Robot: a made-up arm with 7 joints.
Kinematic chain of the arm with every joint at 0, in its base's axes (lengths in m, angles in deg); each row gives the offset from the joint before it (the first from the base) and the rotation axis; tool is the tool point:
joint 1: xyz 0 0 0 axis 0 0.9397 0.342
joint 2: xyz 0 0 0 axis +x
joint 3: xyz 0 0 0 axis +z
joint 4: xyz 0.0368 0 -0.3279 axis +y
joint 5: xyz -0.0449 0 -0.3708 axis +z
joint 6: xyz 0 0 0 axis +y
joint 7: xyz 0 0 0 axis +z
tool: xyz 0 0 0
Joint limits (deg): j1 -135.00..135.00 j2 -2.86..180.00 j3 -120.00..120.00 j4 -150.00..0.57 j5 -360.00..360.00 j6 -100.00..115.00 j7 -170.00..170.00
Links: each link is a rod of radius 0.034 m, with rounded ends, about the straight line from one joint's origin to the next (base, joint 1, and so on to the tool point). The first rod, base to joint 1, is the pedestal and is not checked.
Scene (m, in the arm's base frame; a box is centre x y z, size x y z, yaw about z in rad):
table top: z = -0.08
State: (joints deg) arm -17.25 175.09 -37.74 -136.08 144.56 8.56 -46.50
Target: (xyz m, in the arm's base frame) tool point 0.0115 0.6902 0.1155
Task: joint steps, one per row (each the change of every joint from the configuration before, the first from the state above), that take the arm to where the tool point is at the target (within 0.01 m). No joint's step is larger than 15 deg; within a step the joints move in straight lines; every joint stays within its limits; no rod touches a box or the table.
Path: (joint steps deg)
1: 3.86 -7.87 -4.57 13.90 0.00 0.00 0.00
2: 3.86 -7.88 -4.56 13.90 0.00 0.00 0.00
3: 3.86 -7.87 -4.57 13.90 0.00 0.00 0.00
4: 3.86 -7.87 -4.56 13.90 0.00 0.00 0.00
5: 3.87 -7.88 -4.57 13.89 0.00 0.00 0.00
6: 3.86 -7.87 -4.57 13.90 0.00 0.00 0.00
7: 3.86 -7.87 -4.56 13.90 0.00 0.00 0.00
8: 3.86 -7.87 -4.57 13.90 0.00 0.00 0.00

